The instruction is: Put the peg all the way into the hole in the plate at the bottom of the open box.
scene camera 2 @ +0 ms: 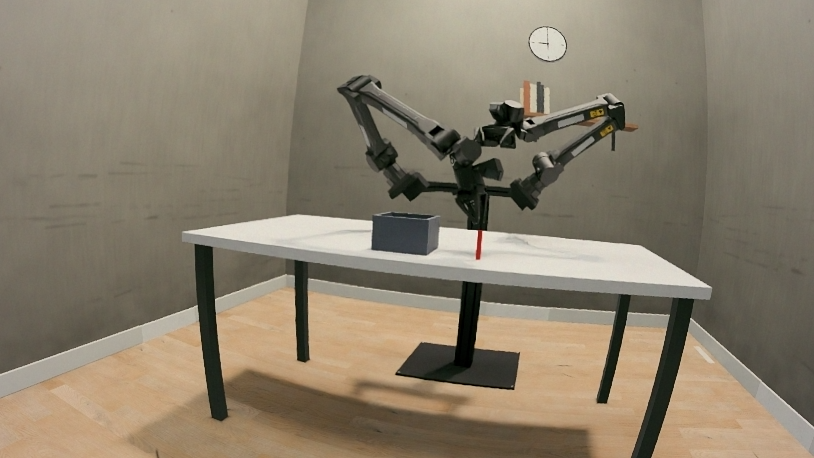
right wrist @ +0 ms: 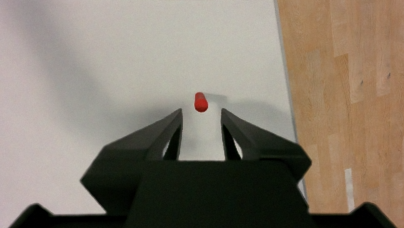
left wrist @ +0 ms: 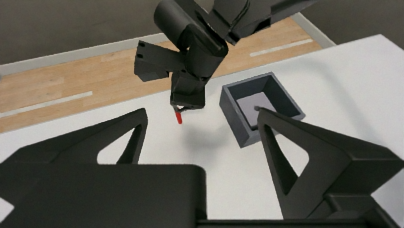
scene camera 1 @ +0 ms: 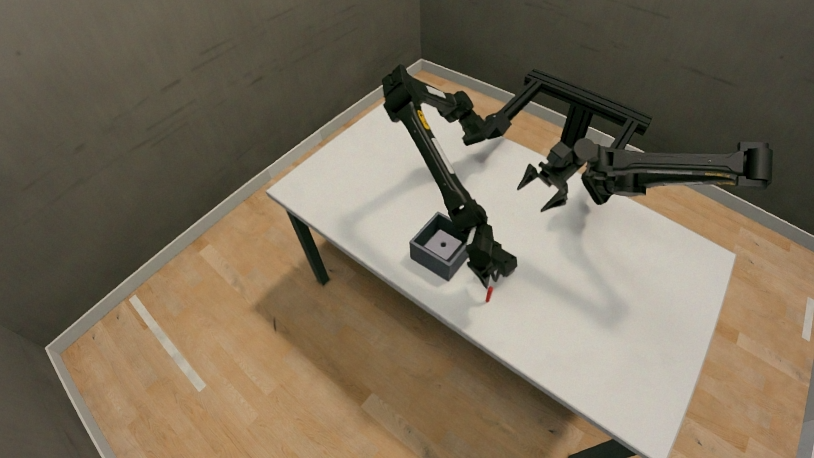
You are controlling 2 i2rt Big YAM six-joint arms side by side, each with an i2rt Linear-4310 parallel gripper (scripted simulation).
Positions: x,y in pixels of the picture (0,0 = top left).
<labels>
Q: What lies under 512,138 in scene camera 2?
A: My left gripper.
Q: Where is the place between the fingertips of my left gripper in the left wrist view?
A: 202,113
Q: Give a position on a grey box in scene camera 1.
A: At 446,270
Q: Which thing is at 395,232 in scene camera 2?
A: A grey box.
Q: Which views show my left gripper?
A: Scene camera 2, the left wrist view and scene camera 1 only.
</labels>
